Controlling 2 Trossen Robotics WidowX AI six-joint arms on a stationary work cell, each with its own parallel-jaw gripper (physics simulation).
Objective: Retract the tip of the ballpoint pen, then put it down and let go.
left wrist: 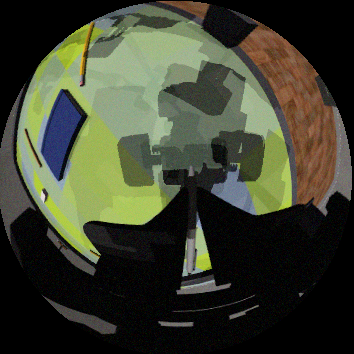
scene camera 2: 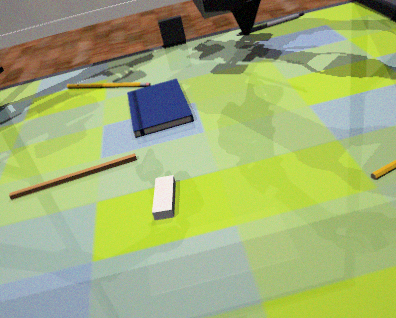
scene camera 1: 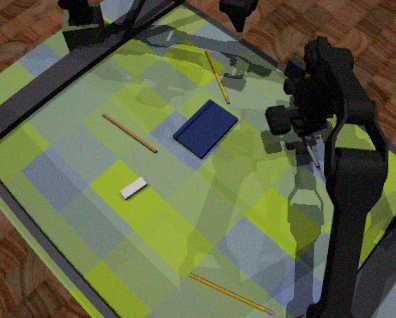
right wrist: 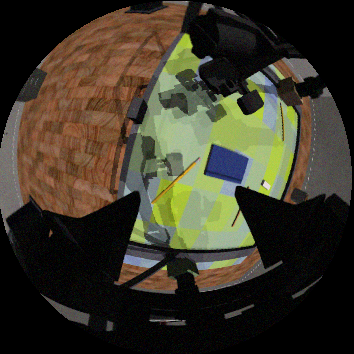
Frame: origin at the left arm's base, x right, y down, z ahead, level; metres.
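Where they show: left gripper, fingertip midpoint: [left wrist: 190,191] [scene camera 2: 247,34] [scene camera 1: 300,135]; right gripper, fingertip midpoint: [scene camera 1: 246,20] [right wrist: 188,193]; left arm's base at its link origin: [right wrist: 297,89]; right arm's base at its link origin: [scene camera 1: 80,16] [right wrist: 183,276].
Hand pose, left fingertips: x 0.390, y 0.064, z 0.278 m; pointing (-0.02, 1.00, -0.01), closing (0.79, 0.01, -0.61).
Note:
Each offset is from my left fingertips to the top centre of the thing.
The ballpoint pen {dx -0.024, dy -0.036, dz -0.033 m} [scene camera 1: 312,153] [scene camera 2: 280,21] [left wrist: 190,255] has a dark and pale grey barrel. My left gripper [scene camera 1: 303,137] [scene camera 2: 246,33] [left wrist: 190,191] is shut on it. In the left wrist view a narrow grey tip shows beyond the fingers, and the pale end lies back between them. In scene camera 1 the pale end points to the lower right. Whether the writing point is out is too small to tell. The pen is low over the mat; I cannot tell if it touches. My right gripper [right wrist: 188,193] is open and empty, away from the pen.
A dark blue notebook {dx -0.116, dy +0.028, dz +0.193 m} [scene camera 1: 205,129] [scene camera 2: 160,107] [left wrist: 63,135] [right wrist: 227,163] lies mid-mat. Around it lie a white eraser {dx -0.343, dy +0.028, dz +0.213 m} [scene camera 1: 133,188] [scene camera 2: 164,197], a brown stick {dx -0.245, dy +0.033, dz +0.328 m} [scene camera 1: 129,133] [scene camera 2: 73,176], a yellow pencil {dx +0.030, dy +0.033, dz +0.278 m} [scene camera 1: 217,76] [scene camera 2: 108,85] and another yellow pencil {dx -0.381, dy +0.033, dz -0.099 m} [scene camera 1: 231,293].

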